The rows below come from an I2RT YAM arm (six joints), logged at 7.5 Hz.
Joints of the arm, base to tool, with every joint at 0 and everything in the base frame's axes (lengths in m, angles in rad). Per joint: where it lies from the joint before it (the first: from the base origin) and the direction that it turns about. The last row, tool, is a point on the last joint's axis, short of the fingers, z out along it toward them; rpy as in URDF.
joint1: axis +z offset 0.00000 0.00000 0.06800
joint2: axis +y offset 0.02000 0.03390 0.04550
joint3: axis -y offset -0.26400 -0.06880 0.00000
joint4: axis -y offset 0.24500 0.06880 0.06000
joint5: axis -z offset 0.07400 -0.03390 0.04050
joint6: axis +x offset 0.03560 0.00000 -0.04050
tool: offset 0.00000 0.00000 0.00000 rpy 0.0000 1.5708 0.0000
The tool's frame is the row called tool.
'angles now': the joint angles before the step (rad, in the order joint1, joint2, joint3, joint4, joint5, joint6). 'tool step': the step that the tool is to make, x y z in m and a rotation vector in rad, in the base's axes. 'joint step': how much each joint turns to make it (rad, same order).
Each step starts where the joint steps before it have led.
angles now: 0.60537, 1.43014, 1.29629, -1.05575, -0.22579, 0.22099
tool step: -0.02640, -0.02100, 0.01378, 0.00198, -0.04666, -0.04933
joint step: -0.00340, -0.13778, -0.05910, -0.03237, 0.04092, 0.03314
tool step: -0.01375, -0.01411, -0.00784, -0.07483, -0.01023, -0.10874
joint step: -0.00056, -0.06857, -0.07157, -0.02142, 0.10543, 0.07235
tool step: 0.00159, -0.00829, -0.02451, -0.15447, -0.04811, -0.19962
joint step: -0.00005, -0.00447, -0.09347, 0.03723, 0.21751, 0.12839
